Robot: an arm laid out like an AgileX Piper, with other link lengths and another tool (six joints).
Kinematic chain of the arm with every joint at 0, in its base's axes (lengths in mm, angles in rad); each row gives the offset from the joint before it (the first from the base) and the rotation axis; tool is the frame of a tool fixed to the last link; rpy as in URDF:
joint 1: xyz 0 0 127.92 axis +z
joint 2: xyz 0 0 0 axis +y
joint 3: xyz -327.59 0 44.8 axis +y
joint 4: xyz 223.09 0 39.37 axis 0.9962 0 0.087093
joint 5: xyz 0 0 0 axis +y
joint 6: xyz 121.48 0 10.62 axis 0.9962 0 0.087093
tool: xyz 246.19 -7 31.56 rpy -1.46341 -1.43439 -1.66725
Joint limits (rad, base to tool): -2.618..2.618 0..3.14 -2.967..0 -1.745..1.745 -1.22..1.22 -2.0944..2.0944
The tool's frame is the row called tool.
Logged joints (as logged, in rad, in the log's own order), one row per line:
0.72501, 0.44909, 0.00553, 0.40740, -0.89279, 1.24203
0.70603, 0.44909, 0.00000, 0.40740, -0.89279, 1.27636
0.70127, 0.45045, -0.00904, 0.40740, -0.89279, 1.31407
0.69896, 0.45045, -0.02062, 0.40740, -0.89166, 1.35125
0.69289, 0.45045, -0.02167, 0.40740, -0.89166, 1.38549
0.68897, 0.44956, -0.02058, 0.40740, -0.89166, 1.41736
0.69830, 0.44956, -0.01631, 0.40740, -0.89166, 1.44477
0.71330, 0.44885, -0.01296, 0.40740, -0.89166, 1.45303
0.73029, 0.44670, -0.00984, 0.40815, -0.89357, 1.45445
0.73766, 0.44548, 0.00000, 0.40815, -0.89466, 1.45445
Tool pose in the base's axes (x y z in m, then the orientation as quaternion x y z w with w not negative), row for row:
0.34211, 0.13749, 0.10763, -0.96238, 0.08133, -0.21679, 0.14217
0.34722, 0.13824, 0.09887, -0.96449, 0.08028, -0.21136, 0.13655
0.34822, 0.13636, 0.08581, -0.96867, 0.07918, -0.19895, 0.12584
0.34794, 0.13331, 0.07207, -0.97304, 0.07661, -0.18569, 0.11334
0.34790, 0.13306, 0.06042, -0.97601, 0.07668, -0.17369, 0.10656
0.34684, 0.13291, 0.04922, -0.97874, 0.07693, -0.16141, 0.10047
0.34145, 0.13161, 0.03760, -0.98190, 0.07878, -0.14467, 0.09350
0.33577, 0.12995, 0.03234, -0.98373, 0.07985, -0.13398, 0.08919
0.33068, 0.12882, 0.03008, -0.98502, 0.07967, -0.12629, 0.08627
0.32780, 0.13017, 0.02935, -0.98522, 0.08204, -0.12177, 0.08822
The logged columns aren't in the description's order. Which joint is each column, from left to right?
Columns, left to right: joint 5, joint 6, joint 4, joint 1, joint 3, joint 2.
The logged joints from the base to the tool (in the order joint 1, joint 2, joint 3, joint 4, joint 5, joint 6), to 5 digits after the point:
0.40740, 1.24203, -0.89279, 0.00553, 0.72501, 0.44909
0.40740, 1.27636, -0.89279, 0.00000, 0.70603, 0.44909
0.40740, 1.31407, -0.89279, -0.00904, 0.70127, 0.45045
0.40740, 1.35125, -0.89166, -0.02062, 0.69896, 0.45045
0.40740, 1.38549, -0.89166, -0.02167, 0.69289, 0.45045
0.40740, 1.41736, -0.89166, -0.02058, 0.68897, 0.44956
0.40740, 1.44477, -0.89166, -0.01631, 0.69830, 0.44956
0.40740, 1.45303, -0.89166, -0.01296, 0.71330, 0.44885
0.40815, 1.45445, -0.89357, -0.00984, 0.73029, 0.44670
0.40815, 1.45445, -0.89466, 0.00000, 0.73766, 0.44548

